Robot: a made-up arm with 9 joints. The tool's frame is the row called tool. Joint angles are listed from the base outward. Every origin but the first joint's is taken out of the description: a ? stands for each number. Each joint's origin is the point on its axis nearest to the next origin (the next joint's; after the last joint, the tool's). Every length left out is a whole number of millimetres.
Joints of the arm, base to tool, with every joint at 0 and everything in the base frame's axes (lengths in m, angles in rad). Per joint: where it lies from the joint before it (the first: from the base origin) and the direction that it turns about. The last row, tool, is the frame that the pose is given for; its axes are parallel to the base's.
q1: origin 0.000 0.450 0.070 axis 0 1 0
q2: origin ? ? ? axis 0 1 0
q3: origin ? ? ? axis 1 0 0
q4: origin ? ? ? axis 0 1 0
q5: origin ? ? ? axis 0 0 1
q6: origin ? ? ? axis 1 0 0
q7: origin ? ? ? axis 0 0 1
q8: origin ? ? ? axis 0 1 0
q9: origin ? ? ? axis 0 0 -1
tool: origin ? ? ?
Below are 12 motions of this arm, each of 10 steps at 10 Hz.
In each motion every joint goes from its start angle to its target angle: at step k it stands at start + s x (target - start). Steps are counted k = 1, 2, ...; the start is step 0. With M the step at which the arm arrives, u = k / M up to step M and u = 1 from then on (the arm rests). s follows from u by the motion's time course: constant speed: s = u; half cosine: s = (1 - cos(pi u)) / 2; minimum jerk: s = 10 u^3 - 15 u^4 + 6 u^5.
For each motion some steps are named. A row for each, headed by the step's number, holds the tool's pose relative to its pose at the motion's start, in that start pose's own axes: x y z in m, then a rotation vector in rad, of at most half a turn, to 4 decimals.
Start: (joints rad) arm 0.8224 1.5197 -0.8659 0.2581 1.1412 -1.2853 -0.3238 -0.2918 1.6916
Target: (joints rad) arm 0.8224 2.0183 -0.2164 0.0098 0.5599 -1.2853 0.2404 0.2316 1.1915
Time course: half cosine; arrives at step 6
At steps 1, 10:
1: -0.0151 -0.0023 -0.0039 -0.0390 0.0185 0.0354
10: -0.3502 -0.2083 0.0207 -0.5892 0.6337 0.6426

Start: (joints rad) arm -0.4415 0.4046 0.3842 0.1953 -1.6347 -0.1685 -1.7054 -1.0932 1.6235
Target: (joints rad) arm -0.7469 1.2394 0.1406 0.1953 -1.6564 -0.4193 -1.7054 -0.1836 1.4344
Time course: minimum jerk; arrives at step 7
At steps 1, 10:
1: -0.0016 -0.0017 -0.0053 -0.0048 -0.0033 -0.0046
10: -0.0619 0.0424 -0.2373 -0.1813 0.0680 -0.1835

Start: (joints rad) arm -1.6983 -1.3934 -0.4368 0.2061 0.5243 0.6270 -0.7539 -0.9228 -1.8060
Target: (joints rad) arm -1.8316 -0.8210 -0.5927 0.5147 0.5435 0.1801 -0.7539 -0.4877 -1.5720
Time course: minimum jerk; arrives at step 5
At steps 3, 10:
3: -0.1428 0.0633 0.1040 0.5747 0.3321 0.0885
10: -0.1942 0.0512 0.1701 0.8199 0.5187 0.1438

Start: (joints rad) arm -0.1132 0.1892 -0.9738 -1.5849 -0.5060 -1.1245 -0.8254 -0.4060 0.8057
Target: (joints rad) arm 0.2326 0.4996 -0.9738 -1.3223 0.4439 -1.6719 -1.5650 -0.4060 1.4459
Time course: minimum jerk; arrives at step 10
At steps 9, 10:
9: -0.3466 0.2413 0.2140 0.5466 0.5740 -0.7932
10: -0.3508 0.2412 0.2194 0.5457 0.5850 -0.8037

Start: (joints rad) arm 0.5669 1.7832 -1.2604 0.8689 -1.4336 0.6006 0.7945 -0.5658 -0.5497
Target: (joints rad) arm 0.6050 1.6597 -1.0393 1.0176 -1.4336 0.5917 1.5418 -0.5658 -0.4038
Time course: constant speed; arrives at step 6
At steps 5, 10:
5: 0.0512 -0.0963 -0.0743 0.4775 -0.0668 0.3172
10: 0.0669 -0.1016 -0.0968 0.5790 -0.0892 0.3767

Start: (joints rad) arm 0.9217 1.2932 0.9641 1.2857 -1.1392 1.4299 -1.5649 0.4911 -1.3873
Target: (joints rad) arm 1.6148 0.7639 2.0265 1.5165 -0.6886 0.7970 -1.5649 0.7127 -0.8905
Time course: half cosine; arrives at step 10
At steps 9, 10:
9: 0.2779 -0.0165 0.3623 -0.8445 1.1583 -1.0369
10: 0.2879 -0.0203 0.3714 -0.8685 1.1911 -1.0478

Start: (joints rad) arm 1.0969 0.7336 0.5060 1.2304 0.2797 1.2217 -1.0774 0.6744 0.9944
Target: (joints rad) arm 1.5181 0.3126 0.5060 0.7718 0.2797 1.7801 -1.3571 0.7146 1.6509
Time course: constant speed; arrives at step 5
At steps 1, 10:
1: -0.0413 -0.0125 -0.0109 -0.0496 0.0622 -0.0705
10: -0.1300 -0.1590 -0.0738 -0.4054 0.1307 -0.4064

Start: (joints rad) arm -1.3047 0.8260 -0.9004 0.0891 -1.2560 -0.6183 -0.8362 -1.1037 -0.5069
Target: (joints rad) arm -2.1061 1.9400 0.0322 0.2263 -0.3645 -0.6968 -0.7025 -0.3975 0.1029
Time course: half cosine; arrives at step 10
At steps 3, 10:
3: 0.0676 -0.0061 -0.0774 0.3238 0.0101 0.0697
10: 0.1957 0.1614 -0.1261 1.2914 0.5277 0.6298

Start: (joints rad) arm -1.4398 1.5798 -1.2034 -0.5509 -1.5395 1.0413 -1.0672 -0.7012 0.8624
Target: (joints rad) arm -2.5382 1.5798 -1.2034 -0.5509 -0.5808 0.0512 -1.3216 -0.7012 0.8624
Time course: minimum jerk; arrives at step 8
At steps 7, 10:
7: -0.0219 0.6489 -0.1271 0.8987 -0.4655 0.0113
10: -0.0193 0.6628 -0.1223 0.9177 -0.4752 0.0057

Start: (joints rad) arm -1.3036 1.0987 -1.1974 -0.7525 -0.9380 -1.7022 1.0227 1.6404 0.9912
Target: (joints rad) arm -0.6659 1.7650 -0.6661 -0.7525 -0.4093 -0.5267 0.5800 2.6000 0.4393
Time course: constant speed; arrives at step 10
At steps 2, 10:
2: -0.0953 -0.0607 0.1805 0.0460 -0.2333 0.0764
10: -0.9112 -0.0095 0.1824 -0.9138 -1.0812 0.3104

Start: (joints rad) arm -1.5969 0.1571 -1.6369 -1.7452 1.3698 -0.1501 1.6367 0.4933 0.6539
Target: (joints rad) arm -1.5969 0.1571 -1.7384 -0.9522 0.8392 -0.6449 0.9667 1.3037 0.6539
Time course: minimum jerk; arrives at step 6
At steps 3, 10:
3: 0.0387 0.2478 -0.1297 0.2019 0.5136 -0.2588
10: 0.0815 0.5683 -0.1136 0.4330 1.1553 -0.1126

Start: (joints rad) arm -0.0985 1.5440 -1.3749 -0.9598 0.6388 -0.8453 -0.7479 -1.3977 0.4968
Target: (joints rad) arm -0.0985 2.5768 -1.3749 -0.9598 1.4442 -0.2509 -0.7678 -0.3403 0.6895
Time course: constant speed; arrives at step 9
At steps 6, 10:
6: 0.1397 0.8154 0.1463 0.6037 1.0264 -0.8963
10: 0.4591 1.0038 0.2743 1.1762 1.4376 -0.9201

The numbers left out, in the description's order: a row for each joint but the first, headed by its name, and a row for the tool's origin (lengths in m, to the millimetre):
q2: 0.060 0.000 -0.100
q3: 0.090 0.000 -0.090
q4: 0.000 0.120 0.220
q5: 0.220 0.000 -0.050
q6: 0.110 -0.330 0.000
q7: 0.000 0.120 -0.380
q8: -0.080 -0.300 0.000
q9: -0.030 0.000 -0.010
tool: -0.110 0.110 0.000

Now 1 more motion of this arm.
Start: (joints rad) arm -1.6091 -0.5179 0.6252 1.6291 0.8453 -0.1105 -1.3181 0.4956 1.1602
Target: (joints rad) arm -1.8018 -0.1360 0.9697 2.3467 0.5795 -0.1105 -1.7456 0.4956 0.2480
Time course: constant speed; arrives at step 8
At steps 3, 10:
3: -0.0323 -0.1868 -0.1214 -0.2835 0.0722 0.1760
10: -0.0242 -0.5172 -0.1413 -0.6922 0.1449 0.4086

